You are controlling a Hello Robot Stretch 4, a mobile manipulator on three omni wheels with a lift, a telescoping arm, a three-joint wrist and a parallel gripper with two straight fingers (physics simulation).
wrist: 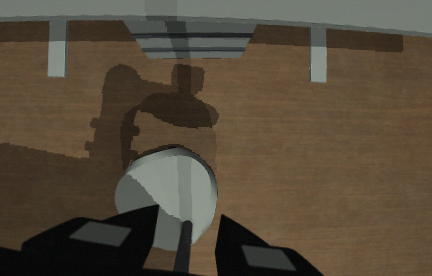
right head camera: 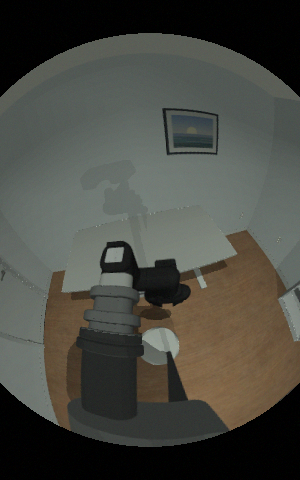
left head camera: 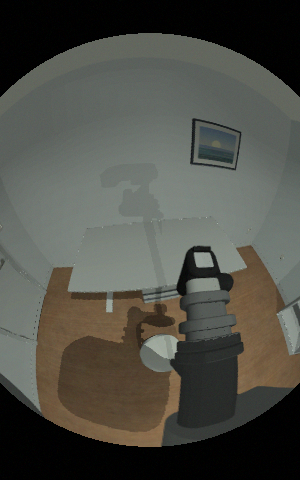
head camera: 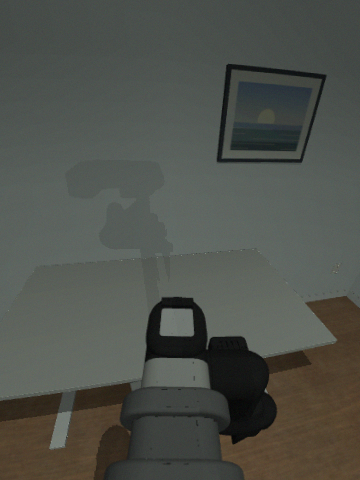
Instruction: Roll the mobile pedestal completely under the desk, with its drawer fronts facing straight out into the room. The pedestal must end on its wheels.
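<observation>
The pale grey pedestal (left head camera: 161,294) (wrist: 194,43) shows below the front edge of the desk (head camera: 90,320) (left head camera: 110,260) (right head camera: 190,240) (wrist: 325,11), between its two feet. In the wrist view its lower drawer fronts, with dark gaps, face out into the room, roughly parallel to the desk edge. Its top and back are hidden by the desk, and its wheels do not show. My gripper (wrist: 187,228) is open, with nothing between the fingers. It points down over the floor in front of the desk, apart from the pedestal. The arm hides part of the pedestal in the head views.
The desk's left foot (head camera: 61,427) (left head camera: 109,302) (wrist: 57,55) and right foot (right head camera: 200,278) (wrist: 318,60) reach out over the wooden floor. My round pale base (left head camera: 159,353) (right head camera: 161,346) (wrist: 200,190) is below the arm. A framed picture (head camera: 270,115) hangs on the wall behind.
</observation>
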